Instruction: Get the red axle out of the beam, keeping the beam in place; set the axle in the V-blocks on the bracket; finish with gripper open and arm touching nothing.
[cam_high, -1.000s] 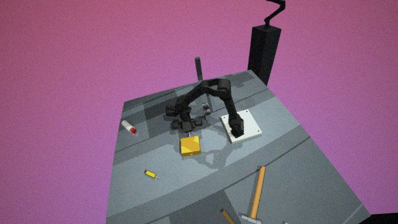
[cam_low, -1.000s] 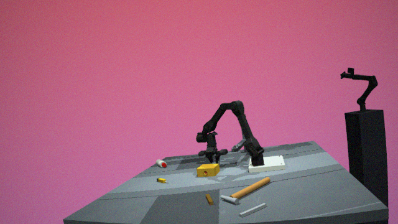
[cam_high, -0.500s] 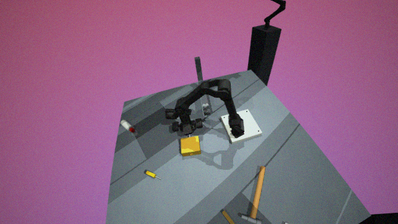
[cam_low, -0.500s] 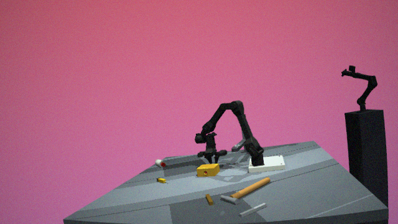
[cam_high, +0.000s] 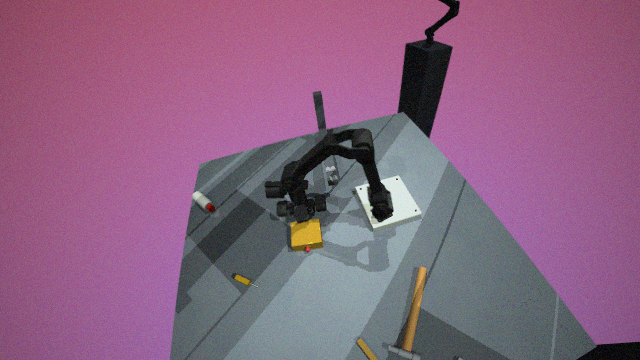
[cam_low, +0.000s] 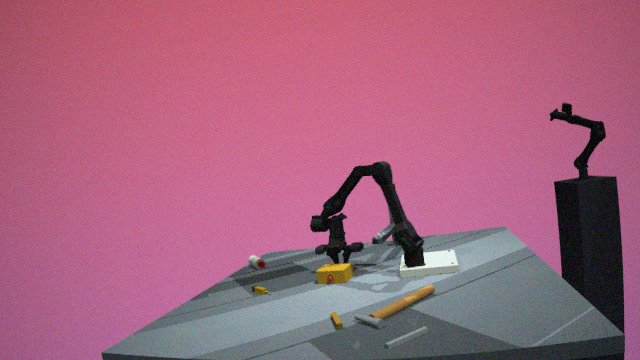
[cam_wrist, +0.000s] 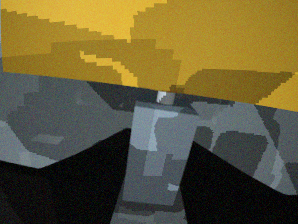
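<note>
The yellow beam lies 8 cm to the left of my gripper tip, 3 cm ahead of it and 1 cm above it. Round my gripper tip: small yellow screwdriver 30 cm ahead, 14 cm to the left, 1 cm below; then small pale block 2 cm to the left, 1 cm ahead, 1 cm above; then grey bar 69 cm to the left, 16 cm behind, 1 cm below.
</note>
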